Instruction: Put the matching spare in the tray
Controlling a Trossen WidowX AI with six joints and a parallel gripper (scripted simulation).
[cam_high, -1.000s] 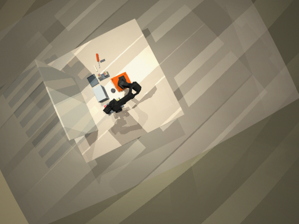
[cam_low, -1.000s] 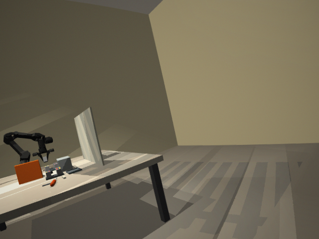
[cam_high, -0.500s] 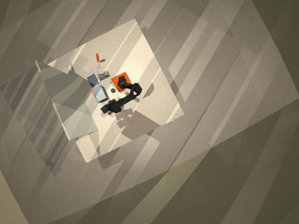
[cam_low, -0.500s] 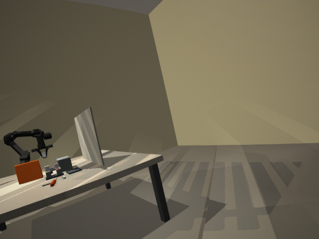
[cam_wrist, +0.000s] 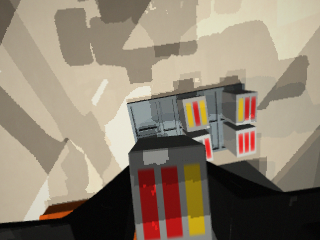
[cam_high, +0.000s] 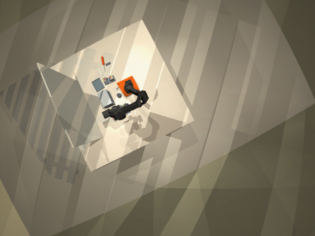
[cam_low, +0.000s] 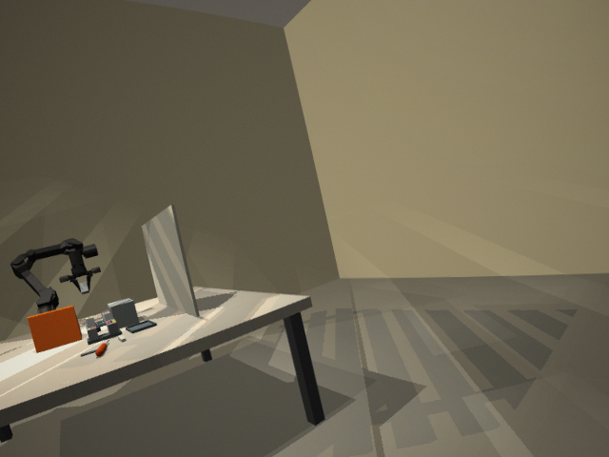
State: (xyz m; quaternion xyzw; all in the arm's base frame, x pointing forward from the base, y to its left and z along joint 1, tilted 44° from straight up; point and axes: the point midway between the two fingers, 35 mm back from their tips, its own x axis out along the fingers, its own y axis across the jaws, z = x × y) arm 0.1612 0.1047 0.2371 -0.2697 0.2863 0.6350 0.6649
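My gripper tip is 17 cm short of the flat dark tray, 41 cm to the left of it and 17 cm above it. Round my gripper tip: dark holder 7 cm ahead, 4 cm to the right, 16 cm below; grey mounted unit 13 cm ahead, 20 cm to the right, 12 cm below.
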